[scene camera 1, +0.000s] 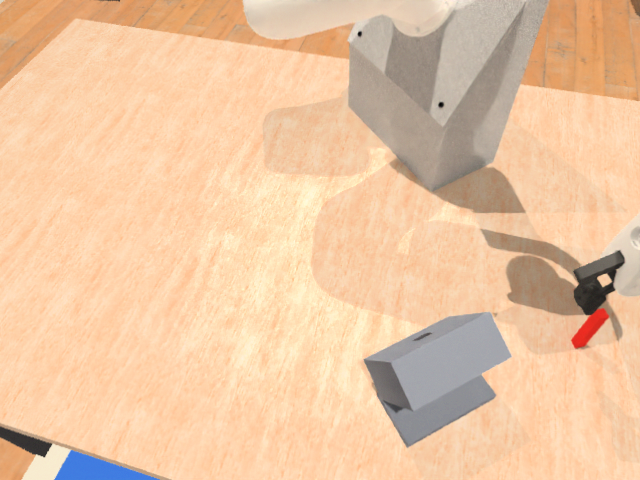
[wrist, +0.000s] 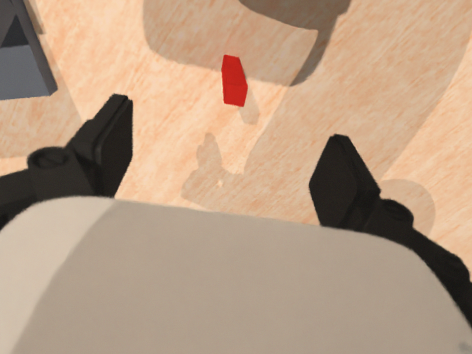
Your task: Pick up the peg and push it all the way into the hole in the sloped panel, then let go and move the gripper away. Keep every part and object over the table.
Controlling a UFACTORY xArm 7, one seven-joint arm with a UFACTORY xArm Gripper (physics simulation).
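Frame: origin at the arm's base, x left, y back, z up, level; millimetres.
Seen in the pictures: gripper, fingertip midpoint: (scene camera 1: pixel 620 295) (wrist: pixel 229 144).
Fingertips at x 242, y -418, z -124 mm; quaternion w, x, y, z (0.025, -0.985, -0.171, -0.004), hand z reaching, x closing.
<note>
Pixels of each thing's top centre, then the offset from my fingertips to it. Level surfaces: height alone.
- red peg, top centre: (wrist: pixel 234 97) (scene camera 1: pixel 602 314) dx +2, dy +4, dz -51 mm
- grey block with the sloped panel, top centre: (scene camera 1: pixel 443 338) dx -197, dy -81, dz +3 mm
- light wood table, surface height: dz -132 mm
The red peg (scene camera 1: pixel 589 328) (wrist: pixel 234 82) lies on the table at the right of the scene view, apart from the grey block. My gripper (scene camera 1: pixel 590 302) (wrist: pixel 229 144) is open and empty. It is above the table near the peg; in the wrist view the peg shows ahead, beyond the spread fingertips. The grey block with the sloped panel (scene camera 1: pixel 452 360) (wrist: pixel 22 75) stands left of the peg. Its dark hole (scene camera 1: pixel 422 336) shows in the narrow upper face in the scene view. In the wrist view part of the block shows at the upper left, and the hole cannot be made out.
The light wood table (scene camera 1: pixel 155 232) carries the block and the peg. The large grey robot base (scene camera 1: pixel 398 113) stands at the back. The table's front edge (scene camera 1: pixel 93 454) shows at the lower left, with a blue and cream surface below it. Arm shadows cross the table around the peg.
</note>
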